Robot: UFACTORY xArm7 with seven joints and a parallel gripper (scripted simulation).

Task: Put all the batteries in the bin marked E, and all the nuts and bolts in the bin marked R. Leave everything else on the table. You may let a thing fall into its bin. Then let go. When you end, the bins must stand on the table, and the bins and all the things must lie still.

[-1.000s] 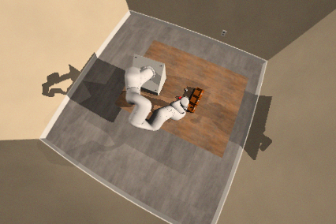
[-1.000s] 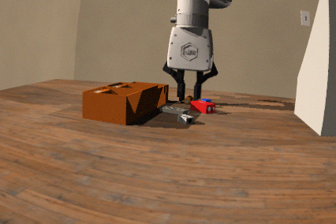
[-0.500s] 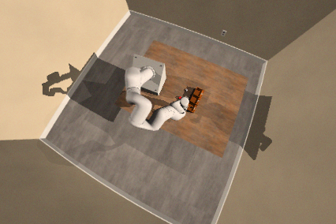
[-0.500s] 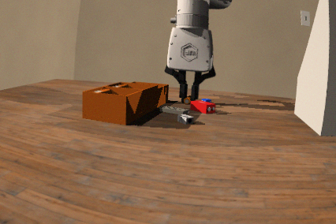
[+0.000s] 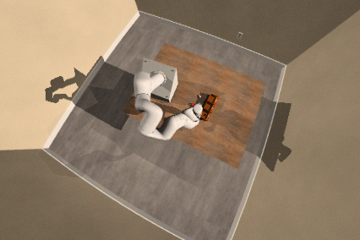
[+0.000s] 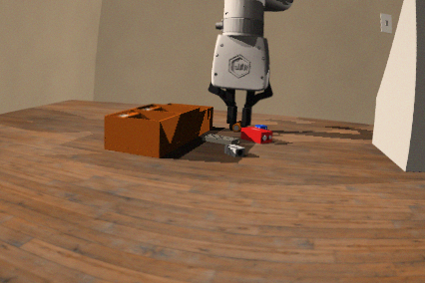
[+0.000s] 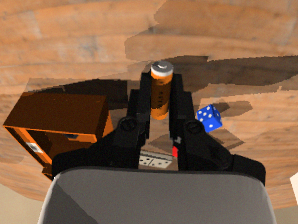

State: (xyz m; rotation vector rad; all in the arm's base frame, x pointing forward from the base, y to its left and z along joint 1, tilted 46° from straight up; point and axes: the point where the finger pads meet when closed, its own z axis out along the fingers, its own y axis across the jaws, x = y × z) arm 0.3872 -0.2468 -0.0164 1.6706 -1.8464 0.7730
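The blue piece lies 4 cm behind my hand, 3 cm to the left of it and 1 cm below it. Also, from my hand: orange cylindrical battery: 2 cm below; small black piece: 9 cm ahead, 4 cm to the left, 1 cm below; red block: 4 cm behind, 10 cm to the left, 1 cm below.
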